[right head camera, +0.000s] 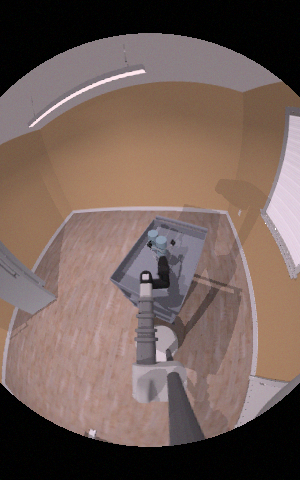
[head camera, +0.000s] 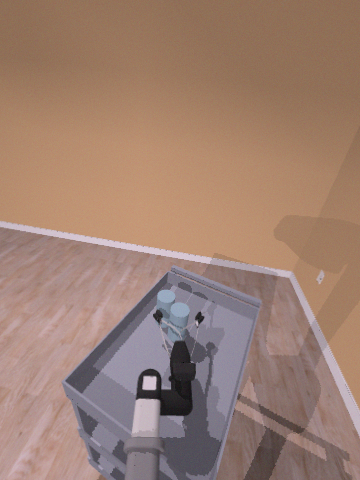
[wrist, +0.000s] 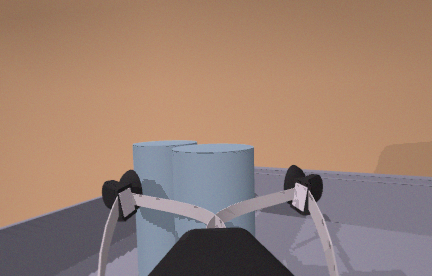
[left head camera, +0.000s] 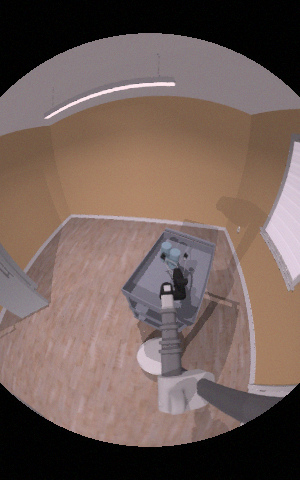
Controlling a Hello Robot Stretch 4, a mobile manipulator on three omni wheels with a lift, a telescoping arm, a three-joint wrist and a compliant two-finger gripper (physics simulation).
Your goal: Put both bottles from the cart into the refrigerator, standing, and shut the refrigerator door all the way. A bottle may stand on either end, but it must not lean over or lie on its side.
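Places are measured from the robot's base along level axes (x ahead, y right, z down), in metres.
Where they show: gripper, fingertip midpoint: (right head camera: pixel 160 240) (head camera: pixel 178 311) (wrist: pixel 213 183) (left head camera: pixel 173 252); robot's base, link origin: (right head camera: pixel 157 342) (left head camera: pixel 157 354).
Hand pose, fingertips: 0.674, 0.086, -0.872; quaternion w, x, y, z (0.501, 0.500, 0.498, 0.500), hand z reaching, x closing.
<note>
Each offset is from my fingertips to the centre of the thing, as dx, dy, dz. "spot": to the spot under its first point.
Two light-blue bottles stand upright, close together, in the far part of the grey cart (head camera: pixel 125 367) (left head camera: pixel 145 285) (right head camera: pixel 132 277) (wrist: pixel 360 202). The nearer bottle @(-0.021, +0.000, +0.035) (head camera: pixel 179 311) (left head camera: pixel 175 253) (right head camera: pixel 161 241) (wrist: pixel 215 175) partly hides the farther bottle @(+0.042, -0.051, +0.035) (head camera: pixel 166 298) (left head camera: pixel 166 246) (right head camera: pixel 153 233) (wrist: pixel 151 165), which is to its left. My gripper (head camera: pixel 179 317) (left head camera: pixel 175 256) (right head camera: pixel 161 244) (wrist: pixel 213 183) is open, its fingertips wide on either side of the nearer bottle. A gap shows on the right; the left fingertip overlaps the farther bottle's outline in the wrist view. No refrigerator can be identified for certain.
The cart's raised walls surround the bottles. A grey, panelled structure @(spot: -0.295, -1.645, +0.336) (left head camera: pixel 20 287) (right head camera: pixel 22 285) stands at the left edge of the side head views. An orange wall (head camera: pixel 150 150) rises behind the cart. A white panel (right head camera: pixel 260 397) shows at the lower right.
</note>
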